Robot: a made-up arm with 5 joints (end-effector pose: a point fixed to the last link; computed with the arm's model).
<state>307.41 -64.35 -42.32 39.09 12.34</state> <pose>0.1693 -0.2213 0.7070 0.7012 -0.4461 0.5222 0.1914</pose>
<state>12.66 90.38 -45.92 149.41 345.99</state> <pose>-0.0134 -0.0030 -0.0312 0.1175 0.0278 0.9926 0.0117</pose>
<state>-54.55 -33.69 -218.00 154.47 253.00</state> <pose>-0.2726 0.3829 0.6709 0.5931 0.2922 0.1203 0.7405</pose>
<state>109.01 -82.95 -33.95 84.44 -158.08</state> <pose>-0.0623 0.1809 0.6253 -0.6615 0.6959 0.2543 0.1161</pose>
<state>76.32 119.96 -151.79 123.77 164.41</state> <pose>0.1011 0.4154 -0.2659 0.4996 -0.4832 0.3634 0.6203</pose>
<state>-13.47 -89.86 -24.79 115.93 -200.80</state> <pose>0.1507 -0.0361 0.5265 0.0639 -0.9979 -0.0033 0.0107</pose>
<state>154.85 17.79 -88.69 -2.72 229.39</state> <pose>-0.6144 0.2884 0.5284 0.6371 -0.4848 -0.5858 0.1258</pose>
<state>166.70 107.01 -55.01 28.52 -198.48</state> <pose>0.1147 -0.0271 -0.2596 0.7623 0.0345 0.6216 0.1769</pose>
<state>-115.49 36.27 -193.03 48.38 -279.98</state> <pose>-0.1476 -0.3097 1.0155 -0.0790 -0.5797 0.7724 0.2470</pose>
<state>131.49 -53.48 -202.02 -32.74 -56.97</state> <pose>0.4598 -0.5199 0.4145 -0.0598 0.8080 -0.4665 0.3548</pose>
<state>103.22 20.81 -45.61 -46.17 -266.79</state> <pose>-0.1193 0.5078 0.2121 -0.8112 -0.0710 0.0829 0.5745</pose>
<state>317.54 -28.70 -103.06 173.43 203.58</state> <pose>0.1234 -0.1129 0.8041 -0.5093 -0.7837 -0.0583 0.3509</pose>
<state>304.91 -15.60 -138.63 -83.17 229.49</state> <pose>-0.0210 0.0300 0.9909 -0.3799 -0.2937 -0.0428 0.8761</pose>
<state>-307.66 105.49 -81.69 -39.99 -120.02</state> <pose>0.1537 0.1992 -0.3280 0.0660 0.9878 0.1170 0.0784</pose>
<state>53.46 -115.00 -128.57 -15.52 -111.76</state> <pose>-0.4754 -0.6415 0.2820 -0.0819 -0.6314 0.6735 0.3756</pose>
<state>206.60 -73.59 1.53 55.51 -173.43</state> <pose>-0.2633 -0.1318 0.3136 0.9745 0.1721 -0.1379 0.0411</pose>
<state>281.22 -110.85 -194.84 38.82 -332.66</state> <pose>-0.1279 0.6447 -0.1510 -0.4132 0.5495 0.6542 0.3151</pose>
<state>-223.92 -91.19 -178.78 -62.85 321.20</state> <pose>0.4912 -0.4730 0.1307 0.0434 0.9710 -0.1553 0.1764</pose>
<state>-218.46 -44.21 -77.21 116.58 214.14</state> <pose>-0.1933 0.1535 0.7501 -0.8052 0.5915 0.0422 0.0016</pose>
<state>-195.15 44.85 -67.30 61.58 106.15</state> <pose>-0.4626 0.1252 -0.0280 0.8213 0.4618 0.2389 0.2347</pose>
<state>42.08 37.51 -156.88 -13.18 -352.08</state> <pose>0.4098 0.3700 0.8893 -0.3846 -0.1182 -0.8297 0.3869</pose>
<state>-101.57 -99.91 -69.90 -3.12 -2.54</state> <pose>0.0704 0.3438 0.8427 0.0400 -0.0469 0.6137 0.7871</pose>
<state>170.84 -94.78 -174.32 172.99 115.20</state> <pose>0.6174 -0.0996 0.3118 -0.5912 -0.3119 0.5942 0.4474</pose>
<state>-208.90 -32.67 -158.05 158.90 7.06</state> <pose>0.1511 -0.0834 0.9182 -0.2969 -0.9147 -0.0519 0.2692</pose>
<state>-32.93 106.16 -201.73 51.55 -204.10</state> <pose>0.6540 -0.4236 0.2977 0.0714 0.9244 -0.1789 0.3293</pose>
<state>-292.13 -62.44 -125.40 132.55 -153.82</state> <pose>-0.0968 -0.2380 0.8885 -0.3152 0.8279 0.3395 0.3163</pose>
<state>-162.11 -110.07 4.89 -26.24 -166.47</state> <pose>-0.1390 -0.0449 0.5725 0.4111 0.0156 -0.8774 0.2468</pose>
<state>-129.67 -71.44 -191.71 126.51 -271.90</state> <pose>0.4281 0.5162 0.4967 -0.1196 -0.3495 0.8688 0.3298</pose>
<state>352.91 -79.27 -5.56 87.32 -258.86</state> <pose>0.2527 -0.0314 0.3614 0.5860 -0.8100 -0.0148 0.0159</pose>
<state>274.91 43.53 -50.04 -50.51 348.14</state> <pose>0.0412 -0.4797 0.0447 0.7053 -0.5241 0.3164 0.3573</pose>
